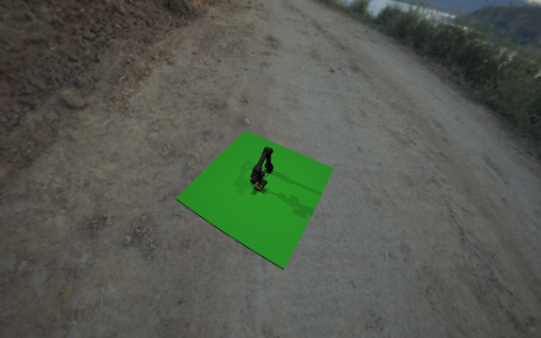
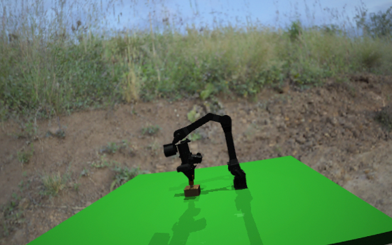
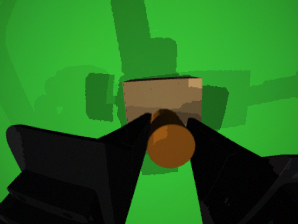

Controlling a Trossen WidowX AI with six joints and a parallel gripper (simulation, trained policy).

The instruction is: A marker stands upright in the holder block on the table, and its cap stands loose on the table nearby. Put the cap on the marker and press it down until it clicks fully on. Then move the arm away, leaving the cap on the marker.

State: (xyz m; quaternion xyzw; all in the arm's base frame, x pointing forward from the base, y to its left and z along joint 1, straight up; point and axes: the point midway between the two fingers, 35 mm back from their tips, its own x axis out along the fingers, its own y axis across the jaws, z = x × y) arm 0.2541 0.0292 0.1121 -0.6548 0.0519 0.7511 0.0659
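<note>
Now: gripper tip 10 mm short of the orange cap. Round my gripper tip: brown holder block 60 mm below, 10 mm ahead.
</note>
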